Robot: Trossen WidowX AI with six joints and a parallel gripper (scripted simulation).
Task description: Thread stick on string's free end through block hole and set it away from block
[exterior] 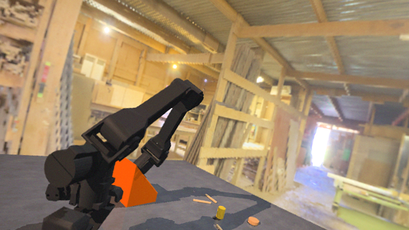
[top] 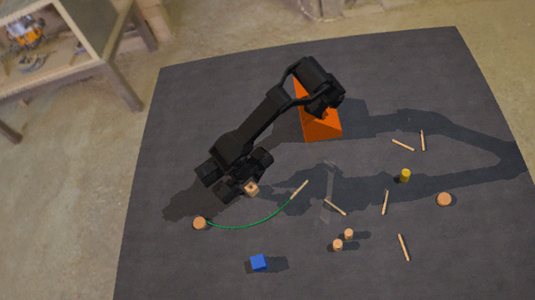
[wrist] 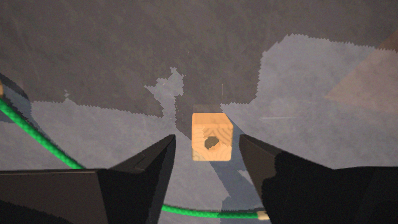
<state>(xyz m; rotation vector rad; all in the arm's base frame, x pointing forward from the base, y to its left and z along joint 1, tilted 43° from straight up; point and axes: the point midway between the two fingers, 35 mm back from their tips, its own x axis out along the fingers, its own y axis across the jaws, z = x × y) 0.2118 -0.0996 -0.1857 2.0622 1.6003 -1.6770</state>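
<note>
Now: the wooden block 10 mm below my gripper tip. From my gripper tip the other things lie so: blue cube 230 mm ahead, 40 mm to the left, 10 mm below; then thin wooden stick 130 mm to the left, 20 mm below, 10 mm ahead; then round wooden button 150 mm to the right, 100 mm ahead, 20 mm below.
</note>
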